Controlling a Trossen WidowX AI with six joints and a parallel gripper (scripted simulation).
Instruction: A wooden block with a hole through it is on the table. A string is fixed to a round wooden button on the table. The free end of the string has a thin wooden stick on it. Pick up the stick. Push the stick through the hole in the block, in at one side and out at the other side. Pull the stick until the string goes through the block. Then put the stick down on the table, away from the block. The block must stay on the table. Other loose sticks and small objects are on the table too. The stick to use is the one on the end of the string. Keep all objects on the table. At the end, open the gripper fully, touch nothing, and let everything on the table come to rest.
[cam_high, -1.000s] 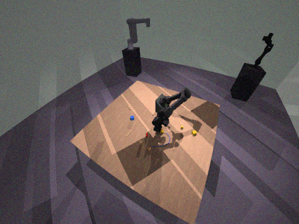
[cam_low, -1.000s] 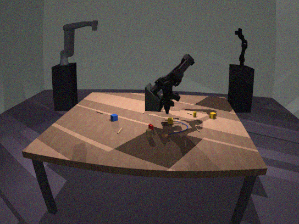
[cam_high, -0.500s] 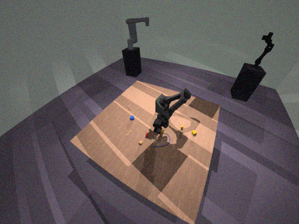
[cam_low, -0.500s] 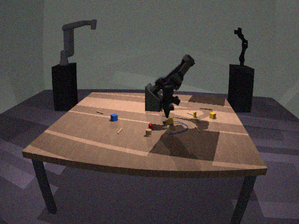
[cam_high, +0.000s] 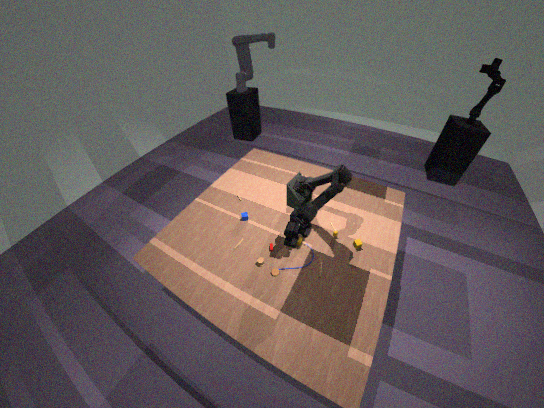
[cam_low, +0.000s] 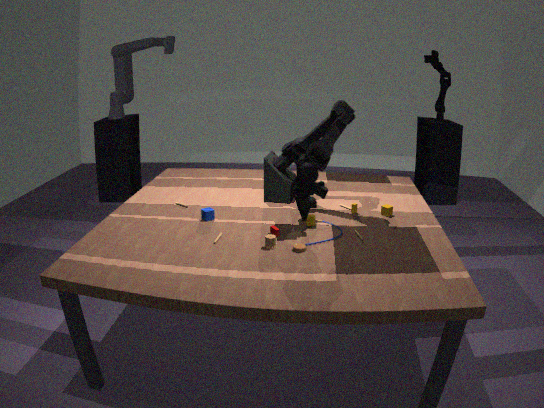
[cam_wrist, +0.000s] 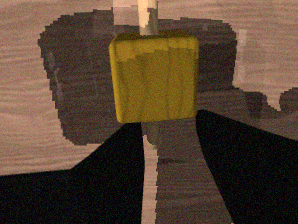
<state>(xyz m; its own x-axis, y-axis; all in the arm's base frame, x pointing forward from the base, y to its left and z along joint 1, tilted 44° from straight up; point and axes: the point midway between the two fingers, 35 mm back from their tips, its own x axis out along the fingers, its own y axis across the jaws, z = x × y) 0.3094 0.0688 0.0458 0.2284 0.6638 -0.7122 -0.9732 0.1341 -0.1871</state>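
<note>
Now: gripper tip 10 cm to the left of the red piece, 8 cm short of it and 1 cm above it. Round my gripper tip: blue cube (34 cm to the right, 5 cm behind); then wooden cylinder (19 cm ahead, 12 cm to the right); then round wooden button (21 cm ahead, 3 cm to the right, 1 cm below).
</note>
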